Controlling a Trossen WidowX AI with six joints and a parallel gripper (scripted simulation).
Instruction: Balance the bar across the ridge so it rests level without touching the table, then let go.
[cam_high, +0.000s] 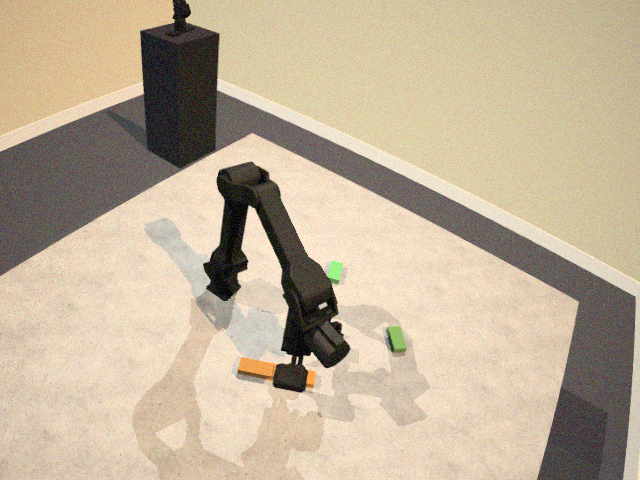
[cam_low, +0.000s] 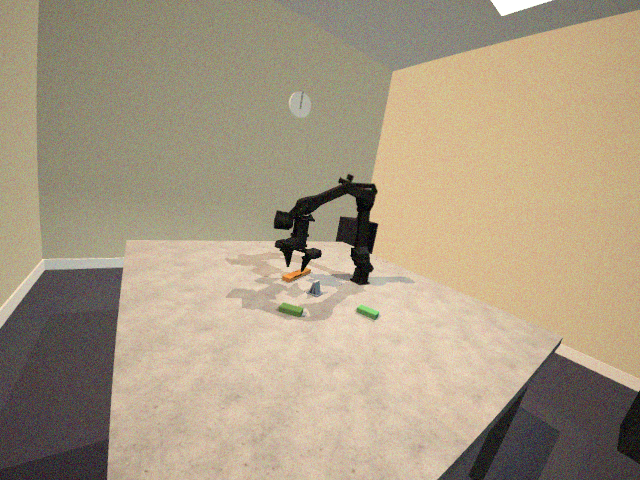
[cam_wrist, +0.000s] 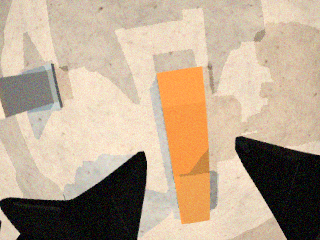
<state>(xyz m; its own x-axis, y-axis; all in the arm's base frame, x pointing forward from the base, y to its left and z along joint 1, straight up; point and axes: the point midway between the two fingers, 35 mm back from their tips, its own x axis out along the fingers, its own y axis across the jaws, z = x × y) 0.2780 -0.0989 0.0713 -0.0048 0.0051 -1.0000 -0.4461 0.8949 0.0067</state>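
The orange bar lies 30 mm behind my gripper tip, 10 mm to the right of it and 30 mm below it.
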